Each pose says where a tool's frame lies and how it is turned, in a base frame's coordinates. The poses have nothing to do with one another.
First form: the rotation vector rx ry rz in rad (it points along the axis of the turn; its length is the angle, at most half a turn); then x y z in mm.
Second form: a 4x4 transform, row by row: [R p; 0 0 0 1], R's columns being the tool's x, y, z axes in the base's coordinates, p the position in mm. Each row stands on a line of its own. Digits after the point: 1 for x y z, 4 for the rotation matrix.
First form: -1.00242, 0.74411, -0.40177, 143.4, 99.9, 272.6
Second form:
0.6908, -0.0264, 0.7225, 143.4
-0.6186, 0.4958, 0.6095, 99.9
-0.3743, -0.8680, 0.3262, 272.6
0, 0, 0, 1

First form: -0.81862, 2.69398, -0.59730, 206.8, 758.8, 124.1
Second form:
-0.8065, -0.4692, 0.3596, 206.8
-0.5772, 0.7564, -0.3077, 758.8
-0.1276, -0.4558, -0.8809, 124.1
0, 0, 0, 1

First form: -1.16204, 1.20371, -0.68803, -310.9, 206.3, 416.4
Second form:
0.2740, -0.1587, 0.9485, -310.9
-0.8979, 0.3112, 0.3114, 206.3
-0.3446, -0.9370, -0.0572, 416.4
0, 0, 0, 1

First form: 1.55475, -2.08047, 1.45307, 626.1, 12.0, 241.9
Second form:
-0.4442, -0.8059, 0.3915, 626.1
-0.6450, -0.0156, -0.7640, 12.0
0.6218, -0.5919, -0.5128, 241.9
0, 0, 0, 1

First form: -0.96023, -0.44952, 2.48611, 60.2, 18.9, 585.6
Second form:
-0.6648, -0.2783, -0.6933, 60.2
0.5034, -0.8525, -0.1405, 18.9
-0.5520, -0.4424, 0.7068, 585.6
0, 0, 0, 1

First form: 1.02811, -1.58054, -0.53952, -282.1, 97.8, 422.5
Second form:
-0.0011, -0.3289, -0.9444, -282.1
-0.8377, 0.5161, -0.1787, 97.8
0.5462, 0.7909, -0.2761, 422.5
0, 0, 0, 1

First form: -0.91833, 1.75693, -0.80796, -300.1, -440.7, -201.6
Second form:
-0.2563, -0.2243, 0.9402, -300.1
-0.8598, 0.4974, -0.1157, -440.7
-0.4417, -0.8380, -0.3203, -201.6
0, 0, 0, 1

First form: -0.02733, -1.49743, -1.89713, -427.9, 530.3, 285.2
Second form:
-0.7486, 0.5325, -0.3951, -427.9
-0.5080, -0.0776, 0.8579, 530.3
0.4261, 0.8429, 0.3286, 285.2
0, 0, 0, 1

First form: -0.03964, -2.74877, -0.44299, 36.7, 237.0, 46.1
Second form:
-0.9365, 0.0828, -0.3407, 36.7
-0.0284, 0.9506, 0.3092, 237.0
0.3494, 0.2992, -0.8879, 46.1
0, 0, 0, 1

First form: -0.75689, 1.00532, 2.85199, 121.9, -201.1, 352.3
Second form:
-0.8818, -0.1788, -0.4364, 121.9
-0.1343, -0.7917, 0.5959, -201.1
-0.4521, 0.5841, 0.6741, 352.3
0, 0, 0, 1

